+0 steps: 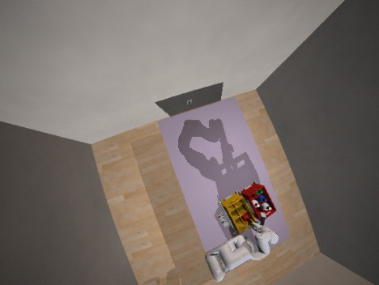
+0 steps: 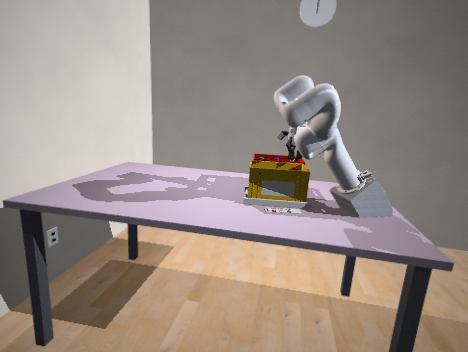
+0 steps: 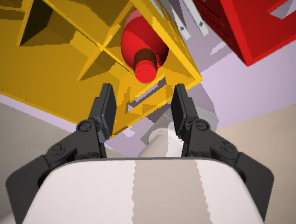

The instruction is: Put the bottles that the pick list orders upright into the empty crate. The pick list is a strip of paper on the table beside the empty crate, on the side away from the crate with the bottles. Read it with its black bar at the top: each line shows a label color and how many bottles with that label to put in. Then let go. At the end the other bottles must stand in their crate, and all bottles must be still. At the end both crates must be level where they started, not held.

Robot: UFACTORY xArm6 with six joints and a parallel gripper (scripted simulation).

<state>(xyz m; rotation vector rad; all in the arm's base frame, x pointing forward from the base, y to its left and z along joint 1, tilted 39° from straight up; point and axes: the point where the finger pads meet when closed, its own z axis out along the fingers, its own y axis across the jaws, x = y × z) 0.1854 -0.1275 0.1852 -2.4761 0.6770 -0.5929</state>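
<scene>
The white bottle lies 22 cm to the right of my hand, 13 cm below it and 6 cm ahead of it. From my hand the other things lie so: red crate: 14 cm to the right, 14 cm below, 13 cm ahead; then blue-label bottle: 19 cm to the right, 15 cm ahead, 13 cm below; then yellow crate: 14 cm below, 7 cm to the left, 6 cm ahead.
</scene>
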